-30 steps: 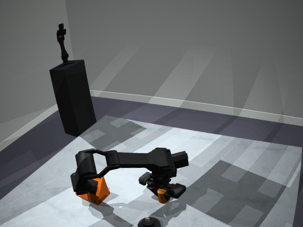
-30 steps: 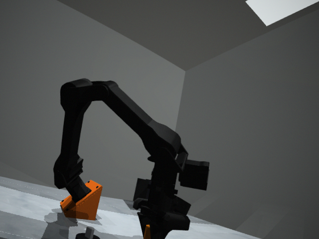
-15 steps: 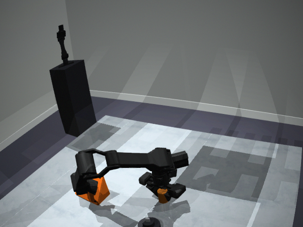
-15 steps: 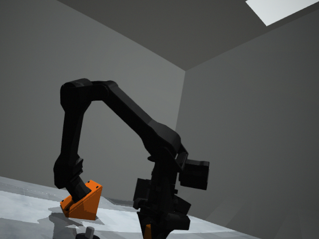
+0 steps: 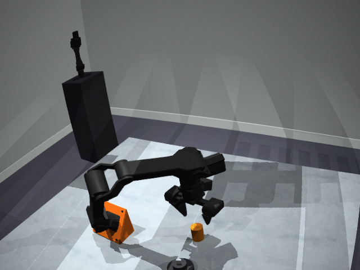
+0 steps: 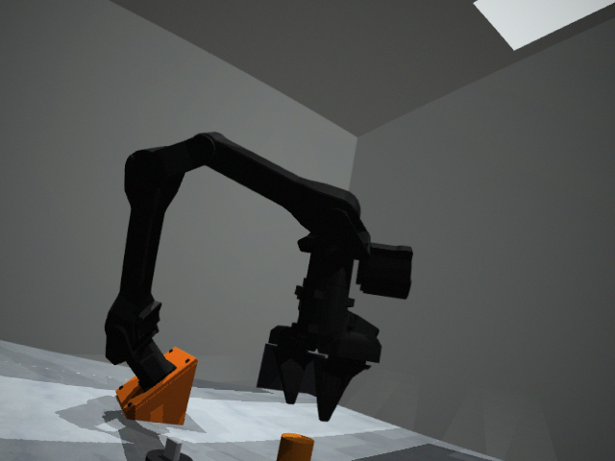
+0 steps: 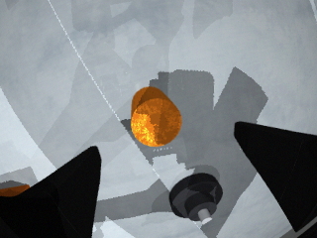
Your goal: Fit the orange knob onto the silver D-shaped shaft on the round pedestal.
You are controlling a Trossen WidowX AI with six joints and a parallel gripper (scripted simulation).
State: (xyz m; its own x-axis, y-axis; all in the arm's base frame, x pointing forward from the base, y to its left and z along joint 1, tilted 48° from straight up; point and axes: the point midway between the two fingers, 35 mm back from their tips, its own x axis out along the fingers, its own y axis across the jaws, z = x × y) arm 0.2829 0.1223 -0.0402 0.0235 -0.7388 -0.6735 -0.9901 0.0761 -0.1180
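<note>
Right now the orange knob is 5 cm below my gripper tip. The rest, counted from my gripper tip: round dark pedestal (16 cm to the right, 6 cm below, 2 cm ahead).
</note>
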